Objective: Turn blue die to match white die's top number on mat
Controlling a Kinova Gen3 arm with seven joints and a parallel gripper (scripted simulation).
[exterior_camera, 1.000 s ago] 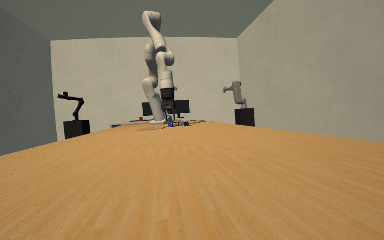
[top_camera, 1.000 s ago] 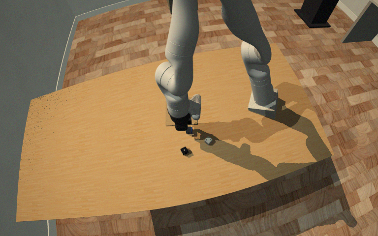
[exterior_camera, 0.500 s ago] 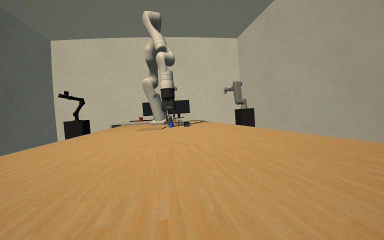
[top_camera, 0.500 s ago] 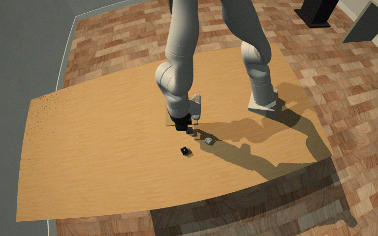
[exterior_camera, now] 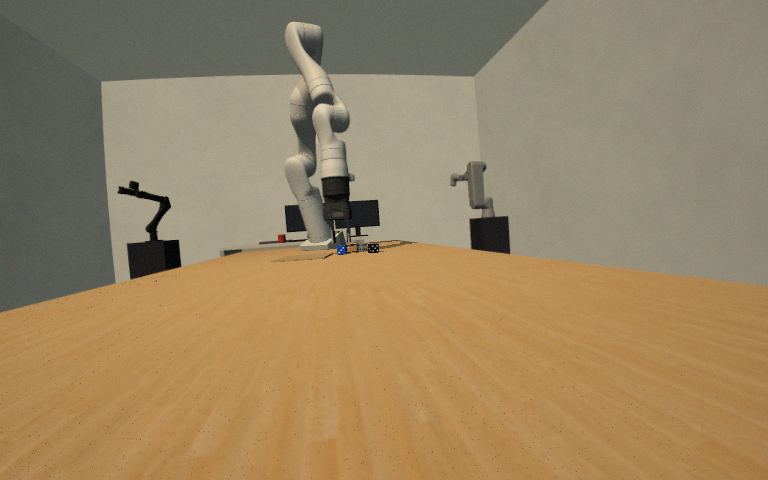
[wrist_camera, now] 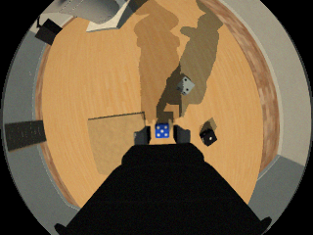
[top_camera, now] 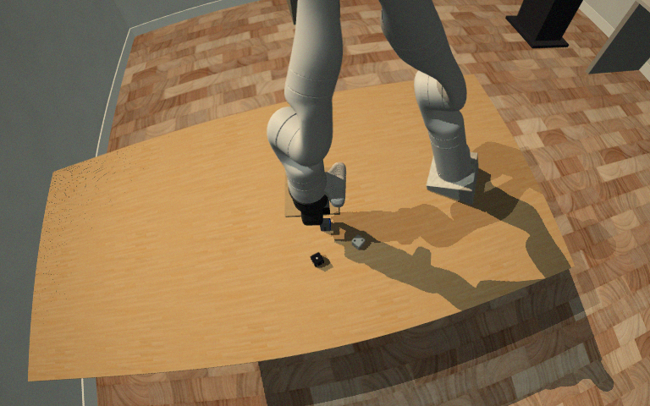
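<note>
My gripper is now 4 cm above the blue die. Also, from my hand: tan mat 2 cm ahead, 11 cm to the right, 5 cm below; black die 4 cm ahead, 9 cm to the left, 4 cm below; white die 7 cm behind, 6 cm to the left, 4 cm below.
</note>
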